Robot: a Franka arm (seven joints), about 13 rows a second.
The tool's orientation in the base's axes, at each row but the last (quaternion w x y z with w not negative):
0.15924, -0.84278, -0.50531, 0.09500
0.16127, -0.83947, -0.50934, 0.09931
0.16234, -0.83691, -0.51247, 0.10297
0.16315, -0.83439, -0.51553, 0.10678
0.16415, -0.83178, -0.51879, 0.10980
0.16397, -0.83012, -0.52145, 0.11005
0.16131, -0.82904, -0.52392, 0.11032
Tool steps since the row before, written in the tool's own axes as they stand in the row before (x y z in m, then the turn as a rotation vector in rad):
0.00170, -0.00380, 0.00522, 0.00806, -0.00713, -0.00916
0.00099, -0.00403, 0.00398, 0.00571, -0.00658, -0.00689
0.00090, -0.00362, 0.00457, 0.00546, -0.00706, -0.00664
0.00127, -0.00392, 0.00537, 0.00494, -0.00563, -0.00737
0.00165, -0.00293, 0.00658, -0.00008, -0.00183, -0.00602
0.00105, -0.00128, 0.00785, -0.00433, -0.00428, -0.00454
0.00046, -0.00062, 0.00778, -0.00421, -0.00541, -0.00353
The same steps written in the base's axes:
-0.00400, 0.00407, -0.00347, 0.00088, 0.00866, 0.01113
-0.00418, 0.00328, -0.00220, -0.00050, 0.00672, 0.00883
-0.00412, 0.00309, -0.00287, -0.00109, 0.00674, 0.00878
-0.00453, 0.00364, -0.00348, 0.00011, 0.00556, 0.00891
-0.00402, 0.00373, -0.00495, 0.00058, -0.00028, 0.00626
-0.00339, 0.00270, -0.00675, -0.00382, -0.00290, 0.00589
-0.00306, 0.00184, -0.00695, -0.00506, -0.00218, 0.00539

